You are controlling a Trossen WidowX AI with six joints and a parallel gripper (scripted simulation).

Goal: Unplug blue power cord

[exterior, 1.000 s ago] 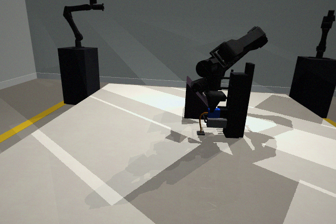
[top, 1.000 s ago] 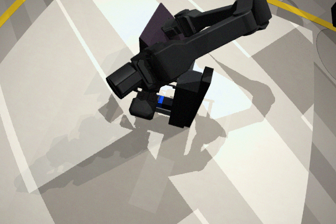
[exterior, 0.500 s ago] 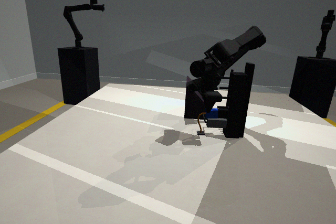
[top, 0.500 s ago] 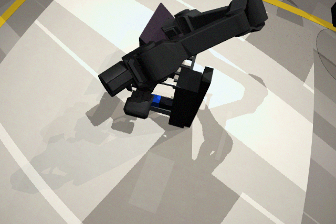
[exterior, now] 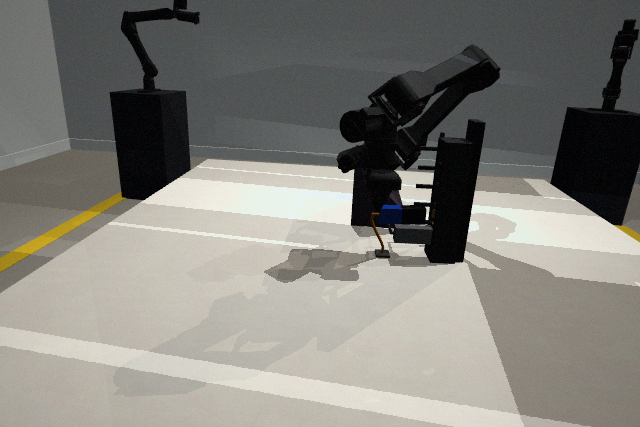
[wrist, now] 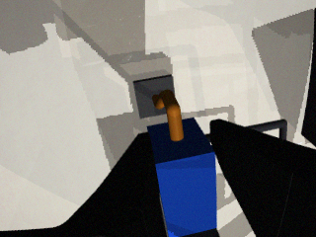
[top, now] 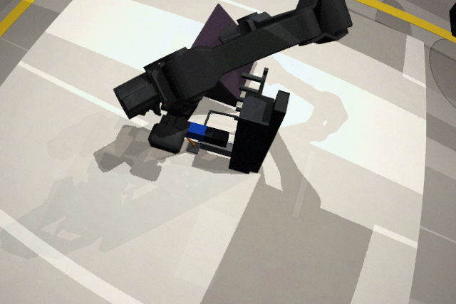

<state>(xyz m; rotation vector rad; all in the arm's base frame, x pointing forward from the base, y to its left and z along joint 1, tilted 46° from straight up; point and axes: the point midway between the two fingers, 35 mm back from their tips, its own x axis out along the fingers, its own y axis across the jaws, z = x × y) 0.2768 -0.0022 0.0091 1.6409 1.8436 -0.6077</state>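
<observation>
Now: gripper tip 50 mm to the right of the blue plug and 10 mm past it.
</observation>
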